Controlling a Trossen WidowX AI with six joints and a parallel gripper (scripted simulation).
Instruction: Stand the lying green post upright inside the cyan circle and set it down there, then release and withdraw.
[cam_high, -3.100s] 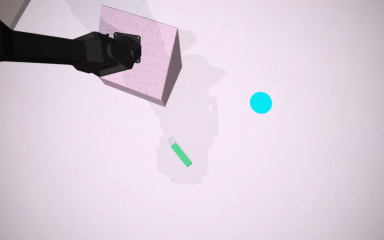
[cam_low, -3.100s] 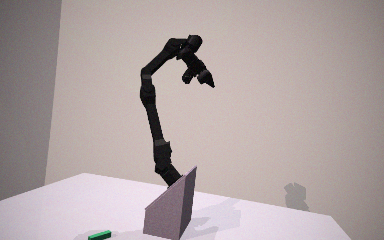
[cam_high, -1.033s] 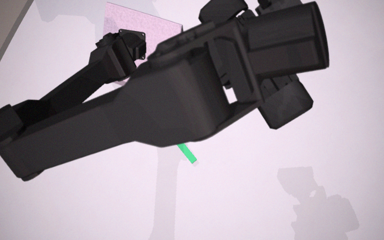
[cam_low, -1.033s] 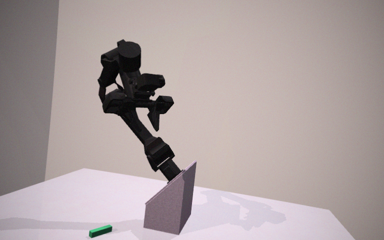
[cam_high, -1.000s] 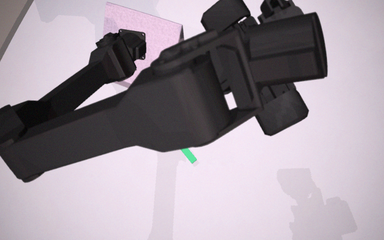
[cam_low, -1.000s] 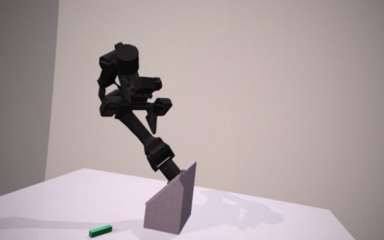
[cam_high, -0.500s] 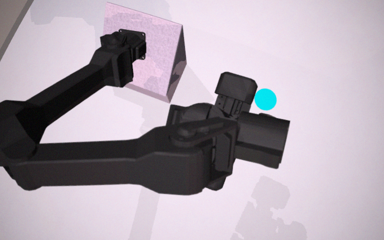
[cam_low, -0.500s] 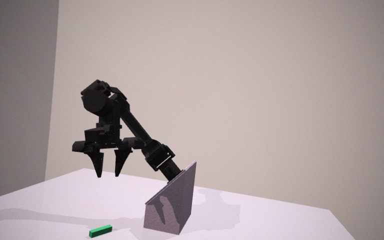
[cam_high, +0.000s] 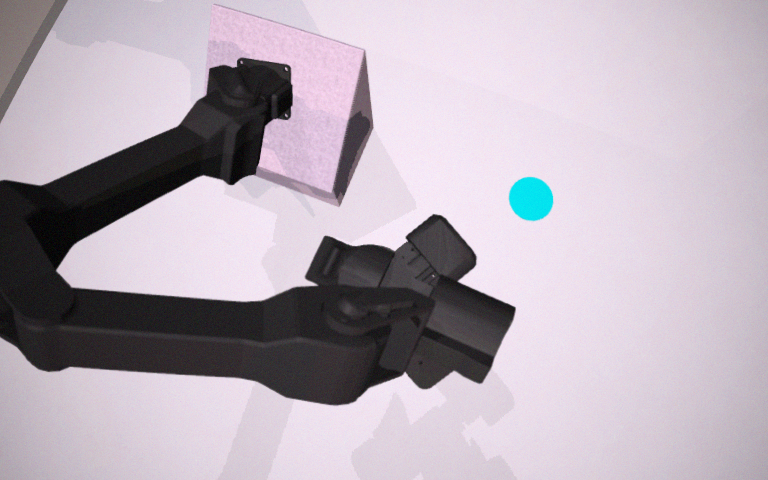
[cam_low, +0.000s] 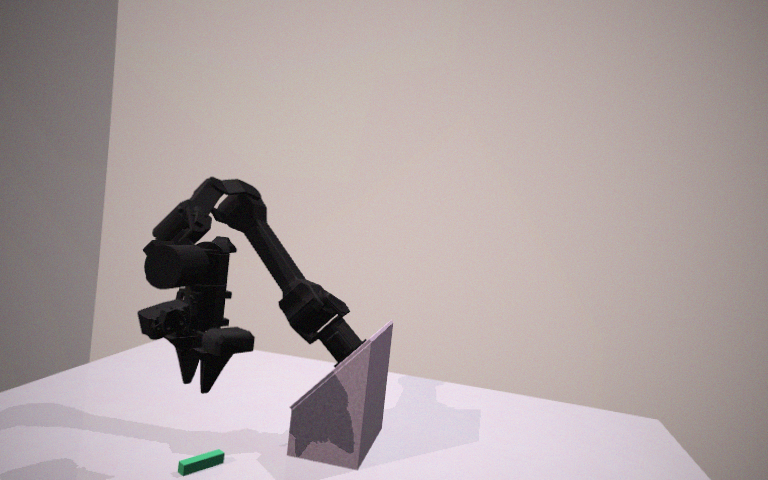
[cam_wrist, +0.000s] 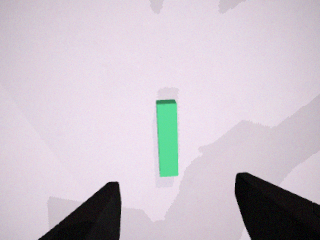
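Now: gripper tip 12 cm above the green post, 2 cm past it and 1 cm to the right of it. The rest, counted from my gripper tip: cyan circle: 20 cm to the left, 14 cm ahead, 13 cm below.
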